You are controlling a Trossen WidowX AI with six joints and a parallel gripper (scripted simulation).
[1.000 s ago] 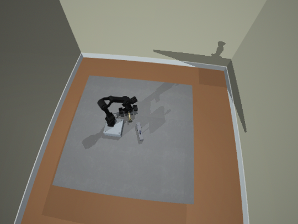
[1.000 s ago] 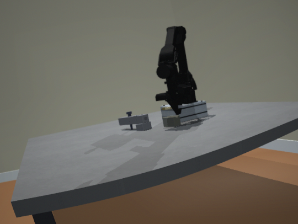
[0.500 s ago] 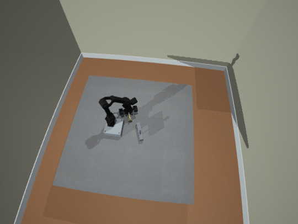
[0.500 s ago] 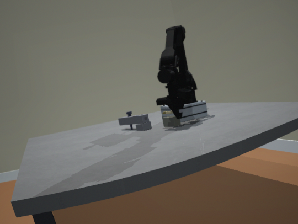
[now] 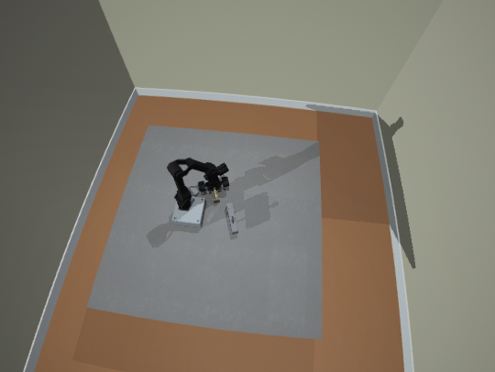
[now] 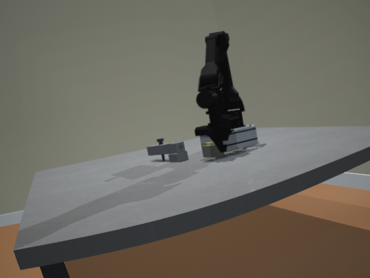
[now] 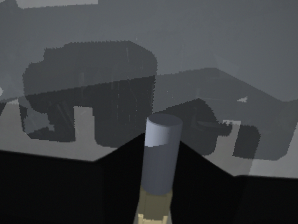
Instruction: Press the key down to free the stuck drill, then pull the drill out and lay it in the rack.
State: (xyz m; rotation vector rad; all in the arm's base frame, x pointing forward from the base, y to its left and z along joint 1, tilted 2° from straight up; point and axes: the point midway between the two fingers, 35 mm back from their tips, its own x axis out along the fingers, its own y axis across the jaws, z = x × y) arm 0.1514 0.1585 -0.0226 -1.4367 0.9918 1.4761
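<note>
Right now the drill is 10 mm ahead of my gripper tip, 40 mm to the right of it and 30 mm above it. The rest, counted from my gripper tip: dark blue key (150 mm ahead, 200 mm to the right, 40 mm above); then rack (10 mm ahead, 50 mm to the right, 10 mm above).
</note>
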